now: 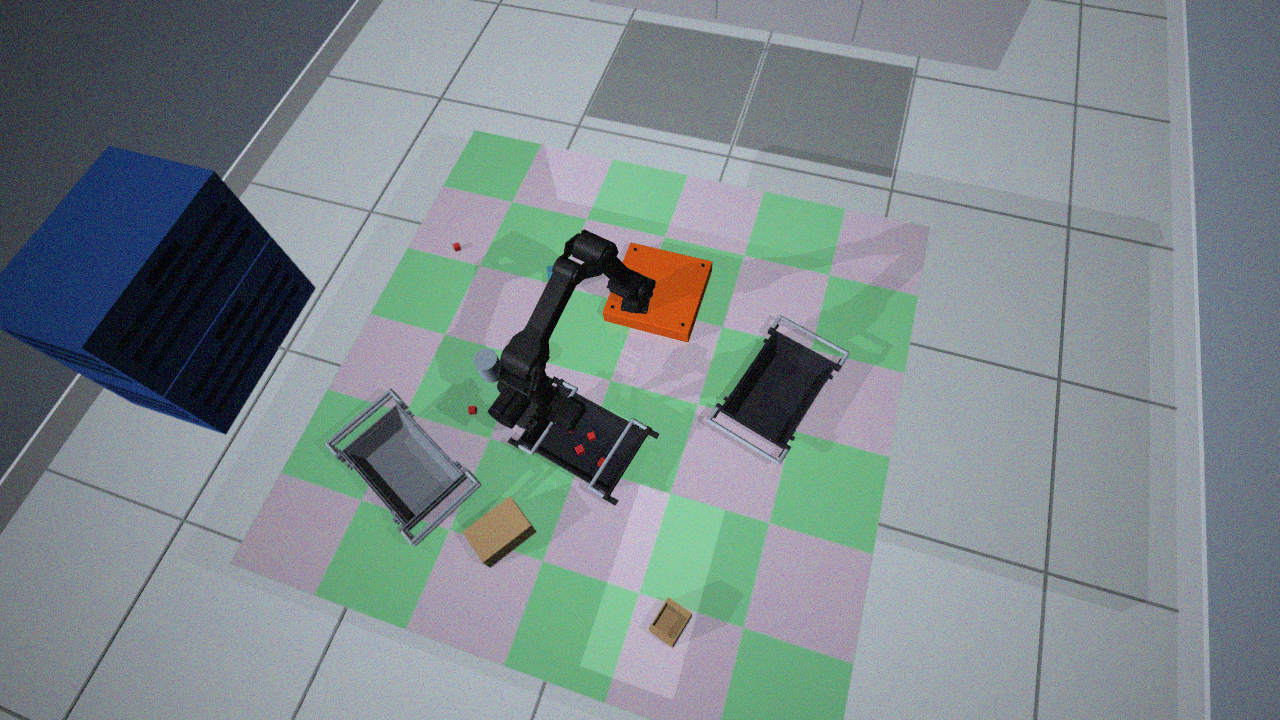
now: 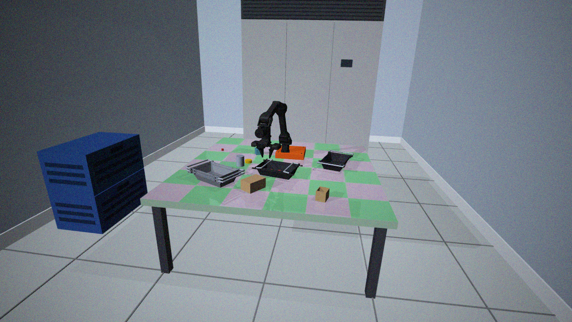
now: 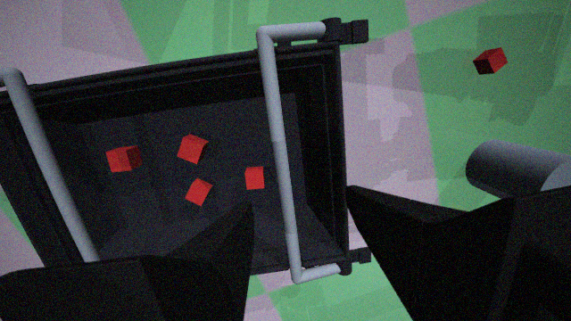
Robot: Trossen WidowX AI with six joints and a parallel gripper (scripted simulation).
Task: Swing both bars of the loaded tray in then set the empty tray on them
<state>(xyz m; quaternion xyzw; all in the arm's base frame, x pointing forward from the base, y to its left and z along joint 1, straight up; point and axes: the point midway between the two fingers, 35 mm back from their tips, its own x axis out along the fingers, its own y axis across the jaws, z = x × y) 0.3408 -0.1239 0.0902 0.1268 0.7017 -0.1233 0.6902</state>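
Now: the black tray 16 cm behind my gripper tip, 48 cm to the left of it and 6 cm below it. Round my gripper tip: grey cylinder: 12 cm behind, 19 cm to the right, 7 cm below; red block: 1 cm behind, 20 cm to the right, 9 cm below; yellow disc: 18 cm behind, 14 cm to the right, 9 cm below.
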